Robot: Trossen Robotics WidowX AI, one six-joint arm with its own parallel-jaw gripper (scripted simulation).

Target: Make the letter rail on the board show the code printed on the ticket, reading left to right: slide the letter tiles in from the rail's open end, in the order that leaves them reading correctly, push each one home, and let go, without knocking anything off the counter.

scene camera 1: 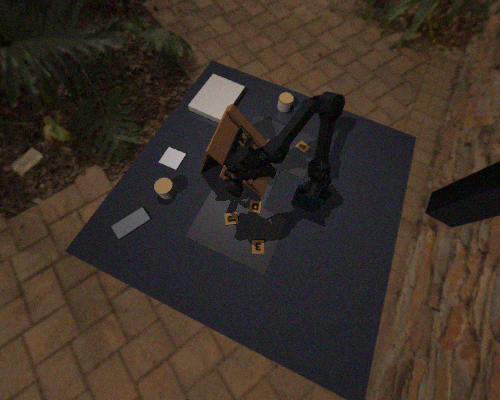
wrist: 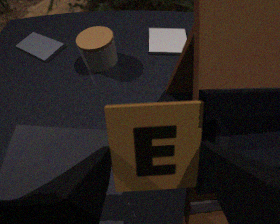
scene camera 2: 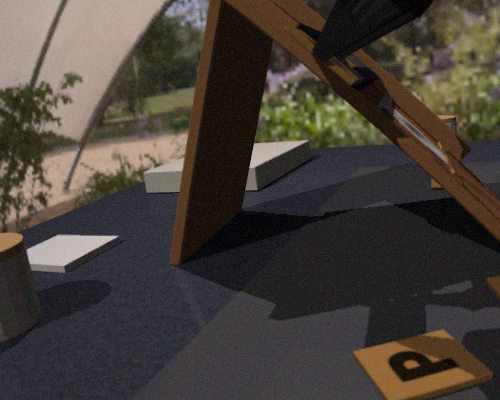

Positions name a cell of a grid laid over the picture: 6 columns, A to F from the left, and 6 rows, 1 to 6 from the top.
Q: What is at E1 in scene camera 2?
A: The gripper.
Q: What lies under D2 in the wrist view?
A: A white card.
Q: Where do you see a grey card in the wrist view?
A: A2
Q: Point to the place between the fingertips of the gripper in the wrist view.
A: D5
